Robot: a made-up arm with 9 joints.
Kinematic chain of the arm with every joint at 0, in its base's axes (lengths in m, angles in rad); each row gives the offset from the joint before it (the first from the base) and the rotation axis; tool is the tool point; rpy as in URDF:
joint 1: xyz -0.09 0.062 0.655 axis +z
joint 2: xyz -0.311 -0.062 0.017 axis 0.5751 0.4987 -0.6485
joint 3: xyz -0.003 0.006 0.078 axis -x
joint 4: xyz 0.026 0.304 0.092 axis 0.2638 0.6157 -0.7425
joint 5: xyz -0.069 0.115 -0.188 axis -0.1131 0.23 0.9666
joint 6: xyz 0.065 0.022 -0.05 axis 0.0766 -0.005 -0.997
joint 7: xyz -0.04 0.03 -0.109 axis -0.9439 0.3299 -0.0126
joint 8: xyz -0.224 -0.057 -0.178 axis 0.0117 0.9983 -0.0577
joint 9: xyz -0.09 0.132 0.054 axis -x
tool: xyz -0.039 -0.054 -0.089 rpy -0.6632 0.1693 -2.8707
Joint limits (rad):
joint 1: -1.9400..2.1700
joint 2: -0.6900..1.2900
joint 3: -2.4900..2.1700
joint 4: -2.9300..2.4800
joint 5: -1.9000..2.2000
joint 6: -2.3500..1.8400
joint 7: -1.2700..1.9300
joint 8: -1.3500..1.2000
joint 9: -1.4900..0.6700
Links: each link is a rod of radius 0.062 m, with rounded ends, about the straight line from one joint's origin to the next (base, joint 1, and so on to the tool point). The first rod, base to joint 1, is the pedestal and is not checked.
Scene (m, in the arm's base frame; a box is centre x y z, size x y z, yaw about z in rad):
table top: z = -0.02
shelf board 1: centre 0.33 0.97 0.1 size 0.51 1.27 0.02 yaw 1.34
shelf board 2: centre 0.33 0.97 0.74 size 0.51 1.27 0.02 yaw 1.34
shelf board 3: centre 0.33 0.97 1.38 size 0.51 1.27 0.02 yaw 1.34
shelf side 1: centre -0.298 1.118 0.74 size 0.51 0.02 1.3 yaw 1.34
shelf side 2: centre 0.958 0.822 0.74 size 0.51 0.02 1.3 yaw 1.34
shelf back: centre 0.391 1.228 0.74 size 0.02 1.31 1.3 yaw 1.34
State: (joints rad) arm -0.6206 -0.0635 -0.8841 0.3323 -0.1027 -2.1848 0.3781 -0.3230 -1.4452
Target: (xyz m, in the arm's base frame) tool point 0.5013 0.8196 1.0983
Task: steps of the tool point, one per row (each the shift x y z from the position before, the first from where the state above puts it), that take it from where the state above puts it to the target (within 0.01 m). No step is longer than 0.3 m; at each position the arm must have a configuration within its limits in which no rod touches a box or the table.
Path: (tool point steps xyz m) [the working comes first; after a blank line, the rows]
Joints at the target: -1.6223 0.0555 -0.8485 0.9376 -0.6453 -1.5154 0.0252 -0.4831 -1.4592
Straight joint move there: touches shelf board 2.

1: 0.0121 0.0291 0.0430
2: 0.0268 0.0234 0.0682
3: 0.0385 0.0014 0.0847
4: 0.0388 -0.0293 0.0884
5: 0.1645 0.1599 0.1427
6: 0.1919 0.0937 0.1230
7: 0.1995 0.0286 0.0848

